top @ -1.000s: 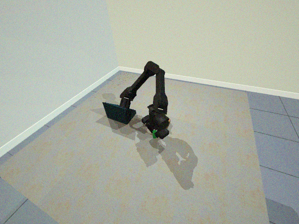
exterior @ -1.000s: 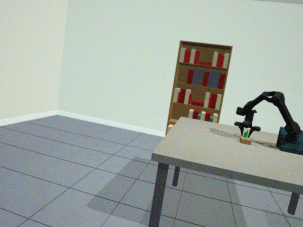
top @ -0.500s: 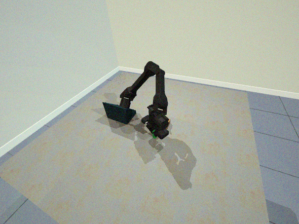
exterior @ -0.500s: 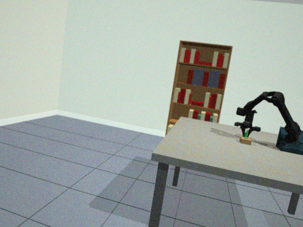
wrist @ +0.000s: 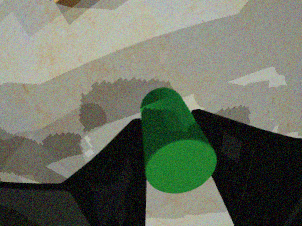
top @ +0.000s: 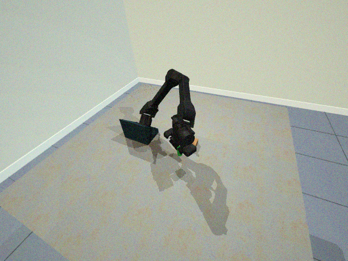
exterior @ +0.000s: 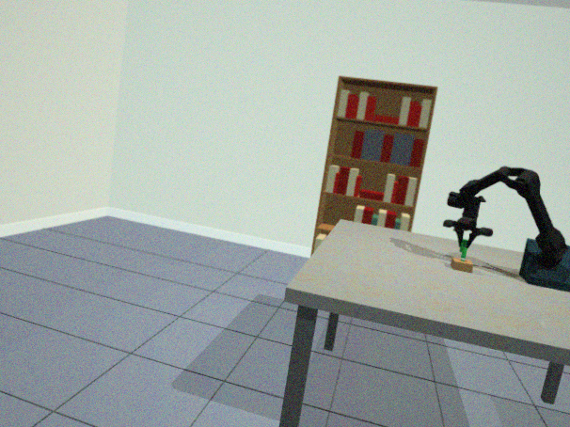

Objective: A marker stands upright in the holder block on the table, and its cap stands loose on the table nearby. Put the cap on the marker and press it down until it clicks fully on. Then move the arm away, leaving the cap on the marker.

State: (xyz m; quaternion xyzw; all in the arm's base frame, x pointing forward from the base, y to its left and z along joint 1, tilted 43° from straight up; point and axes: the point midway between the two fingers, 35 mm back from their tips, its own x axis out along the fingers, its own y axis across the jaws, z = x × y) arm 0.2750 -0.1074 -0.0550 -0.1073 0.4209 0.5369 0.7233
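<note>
The marker is 12 cm to the left of my gripper tip, 2 cm ahead of it and 1 cm above it. Round my gripper tip: green cap: 1 cm above; then block: 12 cm to the left, 4 cm below, 2 cm ahead.
</note>
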